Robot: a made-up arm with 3 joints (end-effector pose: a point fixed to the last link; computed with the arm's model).
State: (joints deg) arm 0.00 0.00 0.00
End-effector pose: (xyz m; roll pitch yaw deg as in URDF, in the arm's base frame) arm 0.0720 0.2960 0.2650 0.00 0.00 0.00
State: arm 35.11 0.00 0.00
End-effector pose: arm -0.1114 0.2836 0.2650 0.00 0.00 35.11
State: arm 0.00 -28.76 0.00
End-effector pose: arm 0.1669 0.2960 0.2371 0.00 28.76 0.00
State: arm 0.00 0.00 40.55
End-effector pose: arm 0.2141 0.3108 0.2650 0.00 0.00 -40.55
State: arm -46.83 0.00 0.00
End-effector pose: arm 0.2652 0.1500 0.2650 0.00 0.00 -46.83
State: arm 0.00 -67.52 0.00
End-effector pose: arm 0.2516 0.2960 0.1356 0.00 67.52 0.00
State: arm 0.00 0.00 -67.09
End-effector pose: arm -0.0429 0.0992 0.2650 0.00 0.00 67.09
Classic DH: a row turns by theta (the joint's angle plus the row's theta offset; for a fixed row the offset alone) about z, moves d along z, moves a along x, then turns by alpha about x. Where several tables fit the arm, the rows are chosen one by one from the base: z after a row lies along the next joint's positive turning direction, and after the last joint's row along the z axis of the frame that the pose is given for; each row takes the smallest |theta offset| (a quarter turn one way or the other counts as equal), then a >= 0, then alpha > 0; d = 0 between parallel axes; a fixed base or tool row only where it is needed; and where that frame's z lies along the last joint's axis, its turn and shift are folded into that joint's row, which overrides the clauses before.
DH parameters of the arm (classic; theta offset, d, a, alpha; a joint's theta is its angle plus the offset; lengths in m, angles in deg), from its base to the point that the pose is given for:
joint 1: 0 0.066 0.065 90
joint 2: 0 -0.111 0.098 90
joint 3: 63.81 0 -0.2062 180
tool (fixed): 63.81 0.199 0 0

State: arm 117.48 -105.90 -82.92
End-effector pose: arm -0.1691 0.2309 0.1046 106.02 6.81 -150.57
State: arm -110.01 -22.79 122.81
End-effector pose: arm -0.0622 -0.4257 0.1322 -19.45 -12.12 129.26
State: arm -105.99 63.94 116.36
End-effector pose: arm 0.1006 -0.0495 0.4267 61.38 23.51 151.73
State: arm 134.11 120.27 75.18
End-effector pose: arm -0.0135 -0.3400 0.1847 121.12 -12.76 36.51
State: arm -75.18 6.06 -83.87
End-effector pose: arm 0.0258 0.0598 0.2538 -6.03 -0.65 8.72
